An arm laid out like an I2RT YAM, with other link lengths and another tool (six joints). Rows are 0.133 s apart.
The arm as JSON. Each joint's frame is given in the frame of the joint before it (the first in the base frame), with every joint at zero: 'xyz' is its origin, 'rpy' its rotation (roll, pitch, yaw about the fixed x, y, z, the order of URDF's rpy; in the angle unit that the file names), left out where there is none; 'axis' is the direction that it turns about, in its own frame. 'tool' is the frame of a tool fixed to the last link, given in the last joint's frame.
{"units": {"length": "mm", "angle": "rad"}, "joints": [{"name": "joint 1", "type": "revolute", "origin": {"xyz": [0.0, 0.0, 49.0], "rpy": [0.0, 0.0, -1.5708]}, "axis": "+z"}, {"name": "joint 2", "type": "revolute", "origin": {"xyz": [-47.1, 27.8, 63.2], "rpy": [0.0, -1.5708, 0.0]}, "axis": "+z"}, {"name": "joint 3", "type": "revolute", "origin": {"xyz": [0.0, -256.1, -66.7], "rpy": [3.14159, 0.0, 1.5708]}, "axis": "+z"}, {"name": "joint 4", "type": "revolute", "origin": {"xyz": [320.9, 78.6, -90.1], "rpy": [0.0, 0.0, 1.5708]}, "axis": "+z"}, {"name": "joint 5", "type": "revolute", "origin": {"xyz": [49.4, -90.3, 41.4], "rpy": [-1.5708, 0.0, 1.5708]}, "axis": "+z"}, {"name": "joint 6", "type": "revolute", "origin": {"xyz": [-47.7, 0.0, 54.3], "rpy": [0.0, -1.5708, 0.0]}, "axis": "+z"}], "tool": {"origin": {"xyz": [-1.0, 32.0, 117.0], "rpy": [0.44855, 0.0, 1.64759]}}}
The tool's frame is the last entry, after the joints.
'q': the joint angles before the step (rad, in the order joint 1, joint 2, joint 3, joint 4, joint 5, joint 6). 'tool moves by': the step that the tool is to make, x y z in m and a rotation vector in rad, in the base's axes. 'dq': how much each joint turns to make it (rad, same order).
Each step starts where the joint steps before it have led.
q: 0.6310 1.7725 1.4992 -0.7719 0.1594 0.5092
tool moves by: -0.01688 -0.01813 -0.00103 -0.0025 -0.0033 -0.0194
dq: -0.0053 -0.0964 -0.1113 0.0143 0.0105 0.0104
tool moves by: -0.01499 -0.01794 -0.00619 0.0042 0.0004 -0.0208
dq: -0.0105 -0.0890 -0.1126 0.0239 0.0020 0.0109
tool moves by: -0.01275 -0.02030 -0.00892 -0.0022 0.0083 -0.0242
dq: -0.0190 -0.0786 -0.1007 0.0130 0.0000 0.0060
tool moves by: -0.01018 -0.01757 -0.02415 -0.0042 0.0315 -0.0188
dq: -0.0245 -0.0399 -0.0992 0.0305 -0.0149 0.0017
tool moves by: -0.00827 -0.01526 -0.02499 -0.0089 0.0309 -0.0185
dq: -0.0225 -0.0199 -0.0830 0.0321 -0.0097 0.0005
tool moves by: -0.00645 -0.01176 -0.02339 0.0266 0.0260 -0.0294
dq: -0.0268 -0.0186 -0.0867 0.0569 -0.0314 0.0182
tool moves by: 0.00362 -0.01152 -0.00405 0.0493 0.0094 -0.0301
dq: -0.0469 -0.0228 -0.0405 0.0325 -0.0503 0.0059
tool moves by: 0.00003 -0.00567 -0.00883 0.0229 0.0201 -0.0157
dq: -0.0233 0.0043 -0.0230 0.0192 -0.0298 0.0061
